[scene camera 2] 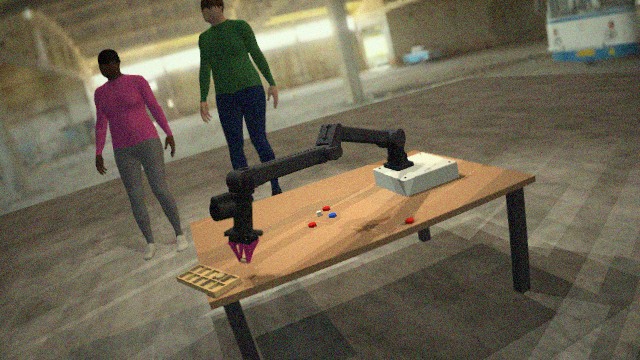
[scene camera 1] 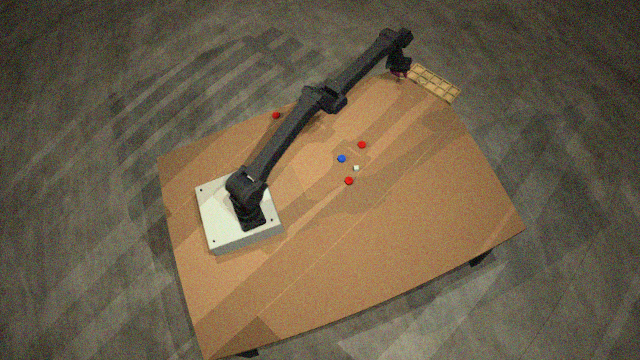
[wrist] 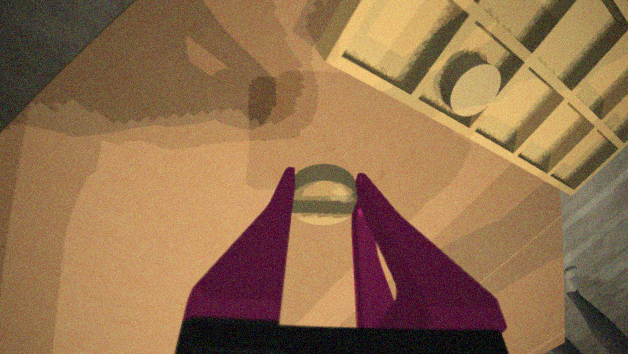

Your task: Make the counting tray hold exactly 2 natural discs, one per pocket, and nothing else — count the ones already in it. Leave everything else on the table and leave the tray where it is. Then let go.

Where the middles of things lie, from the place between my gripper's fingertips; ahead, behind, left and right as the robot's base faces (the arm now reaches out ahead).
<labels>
My gripper is now 120 mm short of the counting tray (scene camera 2: 202,278), 60 mm to the left of it and 40 mm above it.
</labels>
